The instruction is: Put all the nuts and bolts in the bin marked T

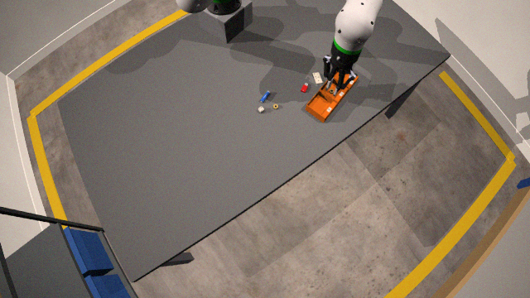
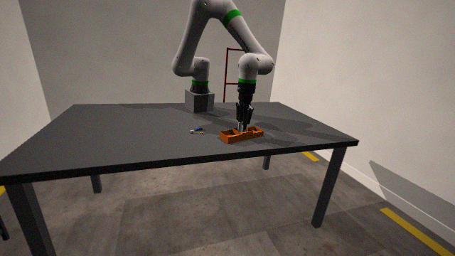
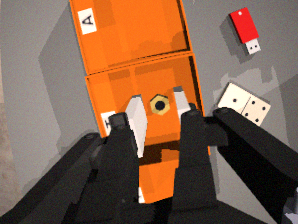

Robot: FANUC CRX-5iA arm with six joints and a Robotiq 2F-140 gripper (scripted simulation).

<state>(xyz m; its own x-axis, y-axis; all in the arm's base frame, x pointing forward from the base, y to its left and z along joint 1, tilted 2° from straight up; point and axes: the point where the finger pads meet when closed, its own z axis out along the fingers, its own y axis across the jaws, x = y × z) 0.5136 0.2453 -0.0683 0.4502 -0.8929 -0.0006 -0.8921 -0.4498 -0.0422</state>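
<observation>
Now: the orange three-compartment bin 3 cm below my hand and 1 cm ahead of it. Round my hand: red usb stick (8 cm to the right, 6 cm behind, 5 cm below); blue cylinder (24 cm to the right, 8 cm behind, 4 cm below); white domino (8 cm behind, 4 cm below, 2 cm to the right).
</observation>
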